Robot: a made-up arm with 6 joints.
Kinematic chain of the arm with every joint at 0, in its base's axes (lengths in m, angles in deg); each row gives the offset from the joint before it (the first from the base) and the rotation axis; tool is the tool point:
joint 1: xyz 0 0 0.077 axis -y
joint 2: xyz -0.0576 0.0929 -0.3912 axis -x
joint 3: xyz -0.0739 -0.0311 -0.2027 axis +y
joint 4: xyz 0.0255 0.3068 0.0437 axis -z
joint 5: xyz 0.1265 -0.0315 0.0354 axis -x
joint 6: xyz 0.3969 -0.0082 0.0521 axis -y
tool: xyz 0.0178 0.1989 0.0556
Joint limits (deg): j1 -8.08..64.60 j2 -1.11..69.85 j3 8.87..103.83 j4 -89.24..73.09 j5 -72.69..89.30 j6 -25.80..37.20
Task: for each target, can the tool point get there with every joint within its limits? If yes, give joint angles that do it. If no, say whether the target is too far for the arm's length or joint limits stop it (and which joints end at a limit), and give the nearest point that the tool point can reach.
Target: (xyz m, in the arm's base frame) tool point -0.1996 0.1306 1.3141
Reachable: no: joint limits stop it (at a limit: joint 1, joint 2, joint 5, joint 6) | nearest point 0.3258 0.0526 0.2404 | short by 1.198 m
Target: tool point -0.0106 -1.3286 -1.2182
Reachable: no: too far | nearest point -0.0080 -0.5947 -0.8976 | short by 0.801 m
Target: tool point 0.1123 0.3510 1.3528
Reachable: no: joint limits stop it (at a limit: joint 1, joint 2, joint 3, joint 6) | nearest point 0.5668 0.3679 0.3581 | short by 1.094 m
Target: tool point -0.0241 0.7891 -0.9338
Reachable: yes | joints 3.49 12.17 87.91 -48.71 39.56 -12.59
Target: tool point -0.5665 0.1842 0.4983
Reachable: no: joint limits stop it (at a limit: joint 1, joint 2, joint 3, joint 4, joint 5) | nearest point 0.0014 0.0698 -0.0465 | short by 0.795 m
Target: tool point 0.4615 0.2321 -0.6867
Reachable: yes | joints 2.04 5.11 39.41 25.55 -12.08 27.23
